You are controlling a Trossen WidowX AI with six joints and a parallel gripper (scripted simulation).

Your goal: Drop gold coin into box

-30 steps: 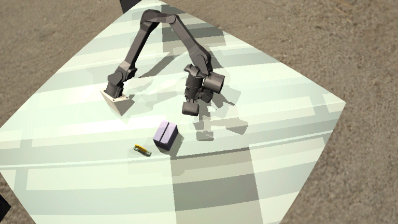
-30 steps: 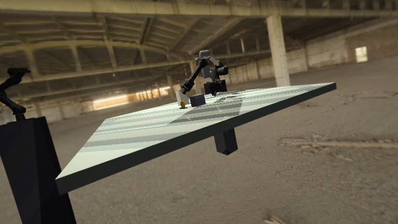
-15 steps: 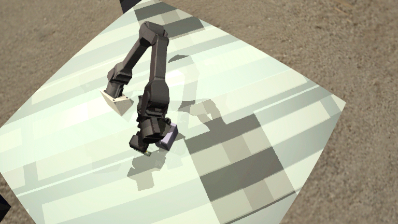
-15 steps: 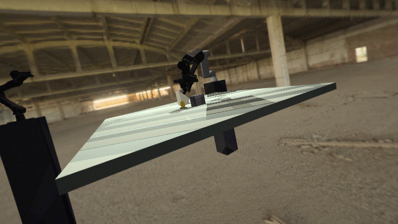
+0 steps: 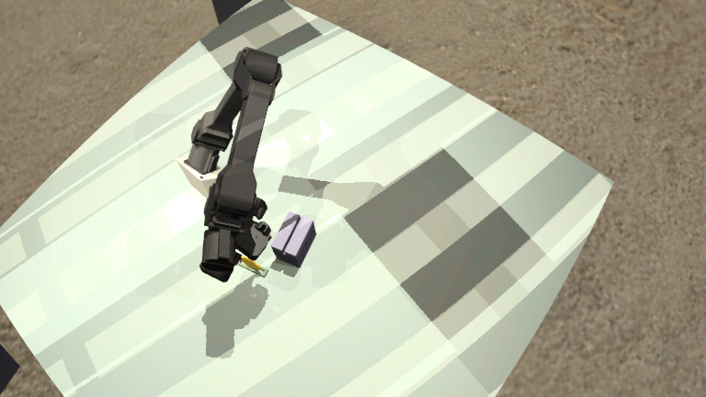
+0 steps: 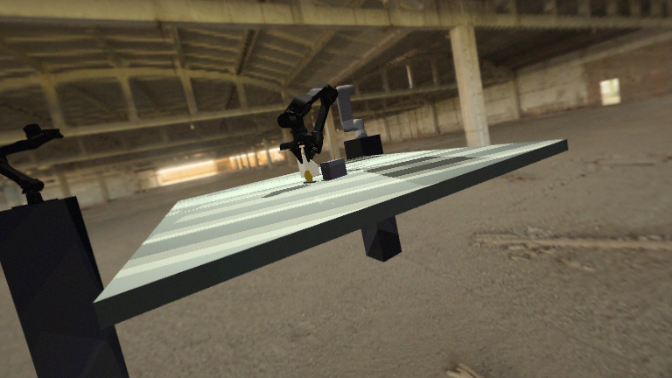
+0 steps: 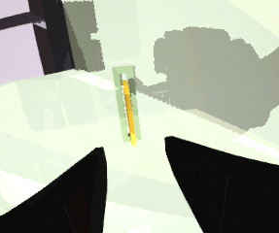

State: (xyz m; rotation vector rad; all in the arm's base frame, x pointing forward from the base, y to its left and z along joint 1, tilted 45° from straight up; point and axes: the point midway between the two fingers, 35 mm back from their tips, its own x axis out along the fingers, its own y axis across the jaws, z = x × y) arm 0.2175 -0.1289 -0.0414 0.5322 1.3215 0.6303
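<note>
The gold coin lies 6 cm below my gripper tip.
</note>
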